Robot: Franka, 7 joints.
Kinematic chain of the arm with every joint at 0, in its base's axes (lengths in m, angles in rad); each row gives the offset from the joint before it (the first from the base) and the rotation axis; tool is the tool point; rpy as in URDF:
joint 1: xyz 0 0 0.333 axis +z
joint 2: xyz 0 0 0 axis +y
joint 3: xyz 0 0 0.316 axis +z
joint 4: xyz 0.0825 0 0 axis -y
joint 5: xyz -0.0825 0 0.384 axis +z
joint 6: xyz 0 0 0 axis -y
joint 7: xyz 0.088 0 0 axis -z
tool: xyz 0 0 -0.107 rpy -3.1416 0 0
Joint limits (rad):
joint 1: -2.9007..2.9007
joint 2: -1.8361..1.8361
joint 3: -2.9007..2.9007
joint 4: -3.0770..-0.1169
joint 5: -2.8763..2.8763
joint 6: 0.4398..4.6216
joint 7: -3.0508..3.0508
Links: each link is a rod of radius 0.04 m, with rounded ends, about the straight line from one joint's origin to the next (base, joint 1, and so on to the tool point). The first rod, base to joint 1, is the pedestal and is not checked.
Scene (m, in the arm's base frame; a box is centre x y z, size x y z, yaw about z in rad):
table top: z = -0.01
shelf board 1: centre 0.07 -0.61 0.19 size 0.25 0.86 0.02 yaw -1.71
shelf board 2: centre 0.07 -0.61 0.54 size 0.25 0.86 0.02 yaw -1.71
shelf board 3: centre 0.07 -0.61 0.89 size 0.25 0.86 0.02 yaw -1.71
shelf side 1: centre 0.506 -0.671 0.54 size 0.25 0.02 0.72 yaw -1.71
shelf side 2: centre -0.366 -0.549 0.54 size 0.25 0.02 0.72 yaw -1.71
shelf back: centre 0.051 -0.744 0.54 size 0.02 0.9 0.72 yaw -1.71
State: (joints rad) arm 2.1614 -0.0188 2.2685 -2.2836 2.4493 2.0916 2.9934
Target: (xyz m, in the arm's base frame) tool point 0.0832 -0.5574 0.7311
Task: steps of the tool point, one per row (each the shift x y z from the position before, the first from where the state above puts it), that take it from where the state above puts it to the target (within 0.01 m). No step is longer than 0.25 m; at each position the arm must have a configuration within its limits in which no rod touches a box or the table.
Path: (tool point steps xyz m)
1: -0.0142 0.0754 0.0005
2: 0.0122 0.0719 0.0002
3: 0.0319 0.0659 -0.0007
4: 0.0856 -0.0521 0.1612
5: 0.1215 0.0424 0.1729
6: -0.0121 -0.0811 0.0069
7: -0.0118 -0.0754 -0.0012
8: -0.0074 -0.0667 -0.0057

